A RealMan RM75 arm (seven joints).
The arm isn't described. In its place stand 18 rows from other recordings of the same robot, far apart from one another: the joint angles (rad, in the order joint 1, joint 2, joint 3, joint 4, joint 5, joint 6, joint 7), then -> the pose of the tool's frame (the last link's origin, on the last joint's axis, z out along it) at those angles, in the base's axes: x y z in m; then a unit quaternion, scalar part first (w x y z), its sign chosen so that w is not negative.
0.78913 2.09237 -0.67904 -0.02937 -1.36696 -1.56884 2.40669 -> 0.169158, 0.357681, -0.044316, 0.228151, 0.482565, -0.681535, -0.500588
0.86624 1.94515 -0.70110 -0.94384 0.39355 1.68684 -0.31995 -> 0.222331, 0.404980, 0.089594, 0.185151, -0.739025, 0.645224, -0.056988
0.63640 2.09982 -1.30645 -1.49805 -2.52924 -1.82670 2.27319 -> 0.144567, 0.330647, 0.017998, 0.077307, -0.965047, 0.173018, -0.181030
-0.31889 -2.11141 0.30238 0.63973 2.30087 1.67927 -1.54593 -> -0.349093, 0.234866, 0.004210, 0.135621, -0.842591, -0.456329, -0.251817
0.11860 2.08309 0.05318 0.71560 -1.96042 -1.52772 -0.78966 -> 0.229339, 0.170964, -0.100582, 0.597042, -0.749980, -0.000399, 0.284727
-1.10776 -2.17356 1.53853 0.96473 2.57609 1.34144 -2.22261 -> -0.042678, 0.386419, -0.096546, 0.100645, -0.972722, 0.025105, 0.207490
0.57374 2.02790 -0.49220 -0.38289 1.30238 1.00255 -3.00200 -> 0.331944, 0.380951, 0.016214, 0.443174, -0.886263, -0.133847, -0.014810
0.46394 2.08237 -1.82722 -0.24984 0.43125 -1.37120 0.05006 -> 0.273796, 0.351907, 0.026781, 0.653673, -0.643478, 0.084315, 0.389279
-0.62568 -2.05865 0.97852 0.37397 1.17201 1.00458 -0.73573 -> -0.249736, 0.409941, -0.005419, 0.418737, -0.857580, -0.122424, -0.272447
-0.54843 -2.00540 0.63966 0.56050 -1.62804 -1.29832 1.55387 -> -0.267162, 0.390604, 0.071932, 0.290039, -0.778529, -0.356338, -0.427543
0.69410 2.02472 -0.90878 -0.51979 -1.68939 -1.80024 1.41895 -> 0.175138, 0.332684, -0.000848, 0.051513, 0.924227, -0.128947, -0.355702
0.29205 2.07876 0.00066 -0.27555 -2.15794 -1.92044 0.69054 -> 0.315005, 0.212335, 0.006108, 0.296633, -0.833034, 0.140051, 0.445476
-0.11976 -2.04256 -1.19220 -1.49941 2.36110 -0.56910 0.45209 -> -0.184757, 0.307499, -0.064273, 0.314878, -0.890157, -0.314327, -0.098342
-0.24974 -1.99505 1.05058 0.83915 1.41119 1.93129 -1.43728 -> -0.241388, 0.248706, 0.052840, 0.015316, -0.901238, -0.136787, -0.410883
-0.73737 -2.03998 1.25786 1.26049 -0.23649 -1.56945 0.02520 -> -0.197214, 0.395475, 0.050043, 0.342390, -0.739349, -0.550216, 0.182743
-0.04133 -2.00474 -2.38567 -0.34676 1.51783 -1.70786 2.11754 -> -0.366591, 0.168184, 0.017418, 0.276652, -0.817848, -0.327491, -0.383847
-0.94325 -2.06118 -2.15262 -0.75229 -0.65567 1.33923 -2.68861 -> -0.161531, 0.423564, -0.021182, 0.137615, -0.840006, -0.524580, 0.016370
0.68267 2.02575 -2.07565 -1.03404 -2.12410 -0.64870 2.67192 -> 0.138687, 0.355069, -0.131518, 0.186929, -0.949992, 0.250095, -0.004987
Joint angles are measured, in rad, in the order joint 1, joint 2, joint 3, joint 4, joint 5, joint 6, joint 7. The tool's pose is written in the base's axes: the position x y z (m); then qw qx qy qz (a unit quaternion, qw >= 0). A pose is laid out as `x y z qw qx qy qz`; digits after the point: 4 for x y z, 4 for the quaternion.
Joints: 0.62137, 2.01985, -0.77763, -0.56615, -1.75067, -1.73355, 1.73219
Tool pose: 0.2079 0.3393 0.0172 0.0159 0.8822 -0.3085 -0.3555
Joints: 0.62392, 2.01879, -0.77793, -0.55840, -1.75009, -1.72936, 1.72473
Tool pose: 0.2081 0.3398 0.0164 0.0146 0.8824 -0.3077 -0.3556
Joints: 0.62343, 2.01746, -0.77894, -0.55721, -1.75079, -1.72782, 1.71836
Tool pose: 0.2088 0.3399 0.0165 0.0129 0.8835 -0.3057 -0.3546
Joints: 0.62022, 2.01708, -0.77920, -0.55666, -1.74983, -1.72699, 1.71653
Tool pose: 0.2099 0.3393 0.0166 0.0116 0.8831 -0.3066 -0.3549
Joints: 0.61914, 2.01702, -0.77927, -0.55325, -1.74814, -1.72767, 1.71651
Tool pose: 0.2104 0.3388 0.0163 0.0123 0.8822 -0.3081 -0.3559
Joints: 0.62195, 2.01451, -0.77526, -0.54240, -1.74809, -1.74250, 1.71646
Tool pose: 0.2100 0.3372 0.0165 0.0199 0.8807 -0.3084 -0.3589
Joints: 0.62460, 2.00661, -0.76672, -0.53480, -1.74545, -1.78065, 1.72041
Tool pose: 0.2087 0.3340 0.0207 0.0344 0.8792 -0.3045 -0.3648
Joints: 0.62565, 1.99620, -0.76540, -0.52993, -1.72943, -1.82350, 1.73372
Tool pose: 0.2067 0.3307 0.0267 0.0514 0.8759 -0.3012 -0.3733
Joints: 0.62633, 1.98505, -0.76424, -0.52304, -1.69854, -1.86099, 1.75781
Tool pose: 0.2043 0.3287 0.0340 0.0665 0.8685 -0.3022 -0.3873
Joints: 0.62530, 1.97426, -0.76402, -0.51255, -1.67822, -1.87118, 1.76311
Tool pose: 0.2050 0.3289 0.0388 0.0676 0.8644 -0.3034 -0.3953
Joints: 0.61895, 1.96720, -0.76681, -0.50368, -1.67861, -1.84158, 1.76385
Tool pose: 0.2106 0.3313 0.0389 0.0533 0.8630 -0.3152 -0.3913
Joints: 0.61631, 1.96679, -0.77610, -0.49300, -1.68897, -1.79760, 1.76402
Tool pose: 0.2157 0.3343 0.0341 0.0392 0.8627 -0.3302 -0.3810
